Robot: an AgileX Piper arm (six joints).
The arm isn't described. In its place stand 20 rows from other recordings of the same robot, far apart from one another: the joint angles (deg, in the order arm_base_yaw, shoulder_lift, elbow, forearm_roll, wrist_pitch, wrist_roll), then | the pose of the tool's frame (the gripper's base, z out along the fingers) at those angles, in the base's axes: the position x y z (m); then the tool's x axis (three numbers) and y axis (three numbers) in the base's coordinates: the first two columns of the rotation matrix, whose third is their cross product.
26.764, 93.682, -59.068, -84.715, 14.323, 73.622 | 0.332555, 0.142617, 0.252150, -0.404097, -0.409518, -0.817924, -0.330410, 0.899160, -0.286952
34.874, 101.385, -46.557, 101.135, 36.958, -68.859 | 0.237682, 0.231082, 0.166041, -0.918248, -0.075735, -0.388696, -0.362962, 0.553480, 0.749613
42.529, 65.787, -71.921, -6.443, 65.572, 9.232 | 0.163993, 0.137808, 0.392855, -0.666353, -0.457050, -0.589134, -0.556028, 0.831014, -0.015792
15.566, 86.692, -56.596, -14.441, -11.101, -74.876 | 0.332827, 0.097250, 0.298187, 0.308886, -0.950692, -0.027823, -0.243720, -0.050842, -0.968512
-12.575, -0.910, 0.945, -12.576, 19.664, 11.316 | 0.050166, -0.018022, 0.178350, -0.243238, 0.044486, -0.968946, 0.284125, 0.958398, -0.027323
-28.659, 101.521, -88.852, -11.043, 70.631, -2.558 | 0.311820, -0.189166, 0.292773, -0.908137, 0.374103, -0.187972, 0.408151, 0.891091, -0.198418
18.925, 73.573, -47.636, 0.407, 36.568, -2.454 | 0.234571, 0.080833, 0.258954, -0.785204, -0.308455, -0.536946, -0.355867, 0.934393, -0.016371
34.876, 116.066, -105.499, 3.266, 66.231, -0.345 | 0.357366, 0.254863, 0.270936, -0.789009, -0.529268, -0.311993, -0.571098, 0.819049, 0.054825
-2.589, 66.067, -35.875, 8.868, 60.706, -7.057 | 0.164280, 0.004819, 0.220023, -0.996564, -0.001517, -0.082813, -0.012337, 0.991397, 0.130305
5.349, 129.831, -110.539, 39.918, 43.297, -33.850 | 0.505356, 0.087537, 0.211784, -0.747680, -0.109526, -0.654965, -0.397607, 0.863802, 0.309442
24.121, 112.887, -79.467, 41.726, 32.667, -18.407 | 0.375732, 0.204057, 0.199429, -0.882301, -0.070789, -0.465332, -0.310339, 0.830788, 0.462040
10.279, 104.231, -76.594, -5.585, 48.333, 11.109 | 0.371672, 0.060680, 0.225276, -0.941585, -0.040392, -0.334344, -0.033667, 0.999098, -0.025887
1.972, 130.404, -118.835, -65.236, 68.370, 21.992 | 0.495688, -0.059791, 0.267114, -0.905766, -0.184775, -0.381374, 0.238235, 0.522252, -0.818839
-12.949, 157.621, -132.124, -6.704, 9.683, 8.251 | 0.581518, -0.135542, 0.081932, -0.481938, 0.140203, -0.864916, 0.254504, 0.966956, 0.014932
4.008, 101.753, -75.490, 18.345, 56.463, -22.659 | 0.355173, 0.048818, 0.235825, -0.919681, -0.270146, -0.284970, -0.332427, 0.921923, 0.198872
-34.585, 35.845, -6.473, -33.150, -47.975, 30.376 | 0.111558, -0.032016, 0.262621, 0.283378, -0.064752, -0.956820, 0.169395, 0.985410, -0.016518
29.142, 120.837, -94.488, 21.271, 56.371, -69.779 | 0.371517, 0.238612, 0.190748, -0.007084, -0.925615, -0.378401, -0.998369, 0.027986, -0.049765
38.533, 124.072, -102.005, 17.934, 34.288, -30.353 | 0.376527, 0.320037, 0.214001, -0.392276, -0.646355, -0.654481, -0.834619, 0.549213, -0.042148
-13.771, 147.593, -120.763, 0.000, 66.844, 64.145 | 0.487722, -0.119534, 0.077920, -0.209233, 0.977814, -0.010064, 0.977609, 0.209403, 0.020768
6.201, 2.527, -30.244, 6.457, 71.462, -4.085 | -0.011639, 0.008495, 0.271545, -0.613644, -0.102002, -0.782966, -0.212004, 0.976492, 0.038943
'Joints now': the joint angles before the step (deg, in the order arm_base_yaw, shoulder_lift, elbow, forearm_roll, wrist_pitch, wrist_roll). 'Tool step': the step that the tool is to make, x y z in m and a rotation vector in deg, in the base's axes. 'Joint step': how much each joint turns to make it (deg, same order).
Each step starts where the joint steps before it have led.
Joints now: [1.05, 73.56, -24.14, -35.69, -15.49, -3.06]
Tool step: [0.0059, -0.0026, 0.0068, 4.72, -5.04, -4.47]
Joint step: [-0.01, 0.48, 0.01, 14.45, -4.99, -8.43]
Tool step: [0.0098, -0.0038, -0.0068, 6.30, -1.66, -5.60]
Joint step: [0.00, 3.80, 0.01, 10.32, -5.56, -2.10]
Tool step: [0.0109, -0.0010, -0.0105, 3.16, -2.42, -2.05]
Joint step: [0.00, 5.07, -0.02, 3.65, -7.61, -0.11]
